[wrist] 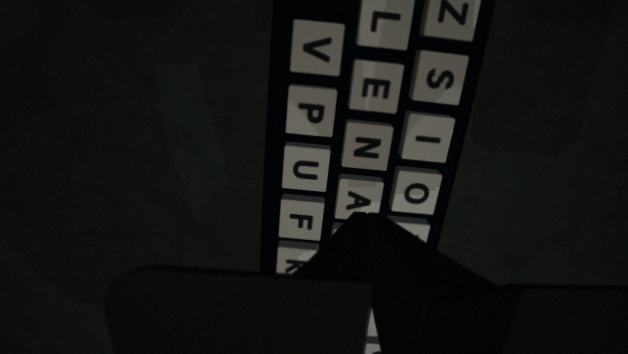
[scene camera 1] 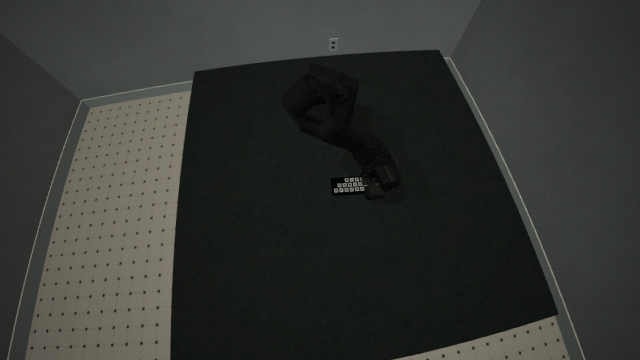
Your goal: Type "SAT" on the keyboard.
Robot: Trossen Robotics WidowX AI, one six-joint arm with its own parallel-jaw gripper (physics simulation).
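Places are measured from the arm's base along level axes (x ahead, y left, z up), in metres.
Where they show: gripper, fingertip midpoint: (wrist: 365, 226) (scene camera 1: 365, 182); arm's base at its link origin: (scene camera 1: 341, 88).
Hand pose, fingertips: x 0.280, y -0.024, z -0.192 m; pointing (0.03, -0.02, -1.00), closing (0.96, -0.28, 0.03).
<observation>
Each offset is from my fingertips to the top centre of the thing. Level surfaces: height alone.
The black keyboard @(dx -0.008, dy -0.020, dz -0.013 m) (scene camera 1: 332, 186) (wrist: 272, 60) with pale letter keys lies on the dark table; in the scene view the gripper covers its right end. In the wrist view the S key @(dx +0.033, dy +0.036, dz -0.013 m) (wrist: 440, 78) is at the upper right and the A key @(dx +0.000, dy +0.003, dz -0.013 m) (wrist: 358, 197) is near the centre. My gripper (wrist: 365, 226) is shut and empty. Its tips overlap the lower edge of the A key in the wrist view; whether they touch it cannot be told. The fingers hide the key below A and part of the key below O. The T key cannot be made out.
The arm (scene camera 1: 350, 140) reaches from its base at the back of the dark table @(dz -0.031 m) (scene camera 1: 300, 260) to the keyboard. Other keys stand close around the tips: the N key @(dx +0.007, dy +0.020, dz -0.013 m) (wrist: 367, 146), the O key @(dx +0.019, dy +0.000, dz -0.013 m) (wrist: 416, 192) and the F key @(dx -0.021, dy +0.000, dz -0.013 m) (wrist: 301, 220). Grey walls stand behind and beside the table.
</observation>
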